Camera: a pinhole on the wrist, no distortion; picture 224 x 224 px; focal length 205.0 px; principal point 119.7 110.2 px. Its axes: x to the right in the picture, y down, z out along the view. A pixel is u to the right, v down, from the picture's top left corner.
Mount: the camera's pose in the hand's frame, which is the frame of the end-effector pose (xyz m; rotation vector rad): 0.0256 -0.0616 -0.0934 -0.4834 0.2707 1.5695
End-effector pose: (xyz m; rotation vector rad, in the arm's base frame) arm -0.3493 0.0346 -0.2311 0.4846 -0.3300 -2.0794
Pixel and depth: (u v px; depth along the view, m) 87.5 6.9 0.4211
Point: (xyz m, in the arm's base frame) -0.5244 -0.1477 0.0622
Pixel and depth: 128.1 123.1 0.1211
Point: -0.3563 0.0351 -0.2237
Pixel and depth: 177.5 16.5 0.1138
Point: -0.3612 -0.0294 -0.2364
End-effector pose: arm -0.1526 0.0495 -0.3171 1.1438 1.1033 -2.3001
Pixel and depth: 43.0 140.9 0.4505
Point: -0.2882 -0.2339 -0.0925
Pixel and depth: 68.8 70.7 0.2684
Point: -0.2674 -0.0905 -0.2842
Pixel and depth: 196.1 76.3 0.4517
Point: -0.1205 -0.3207 -0.4057
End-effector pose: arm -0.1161 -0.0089 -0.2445 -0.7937 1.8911 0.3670
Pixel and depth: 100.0 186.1 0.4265
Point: 0.0721 0.2839 -0.2088
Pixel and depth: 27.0 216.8 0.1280
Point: -0.0349 -0.0098 -0.2042
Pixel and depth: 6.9 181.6 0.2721
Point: 0.1043 0.0890 -0.2337
